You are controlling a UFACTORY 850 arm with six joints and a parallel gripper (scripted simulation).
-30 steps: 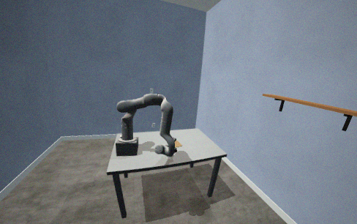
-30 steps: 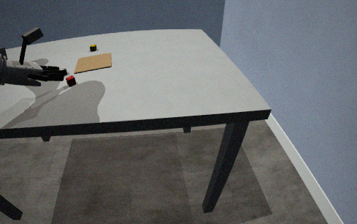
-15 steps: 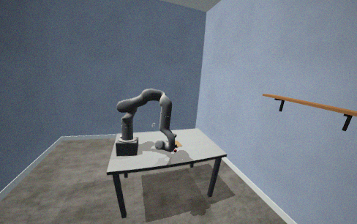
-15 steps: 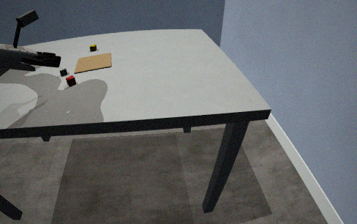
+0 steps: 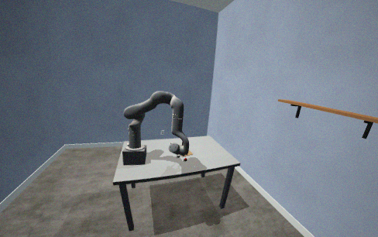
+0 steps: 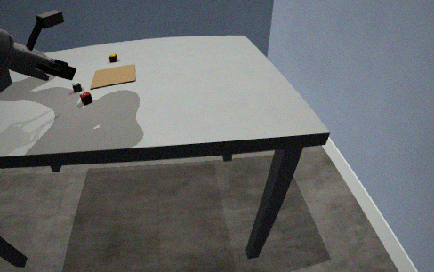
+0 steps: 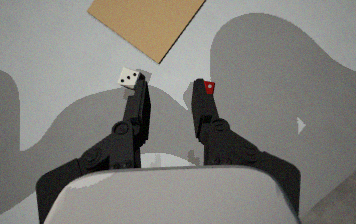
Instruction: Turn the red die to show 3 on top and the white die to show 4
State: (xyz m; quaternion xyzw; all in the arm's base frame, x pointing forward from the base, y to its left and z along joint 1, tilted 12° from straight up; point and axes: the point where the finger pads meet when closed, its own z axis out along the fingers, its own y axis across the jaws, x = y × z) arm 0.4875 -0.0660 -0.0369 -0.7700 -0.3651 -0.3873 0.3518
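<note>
Right now the red die is 4 cm ahead of my hand, 1 cm to the left of it and 9 cm below it. The rest, counted from my hand: tan mat (6 cm ahead, 17 cm to the left, 10 cm below); white die (3 cm behind, 8 cm to the left, 9 cm below); yellow die (30 cm to the left, 9 cm below).
</note>
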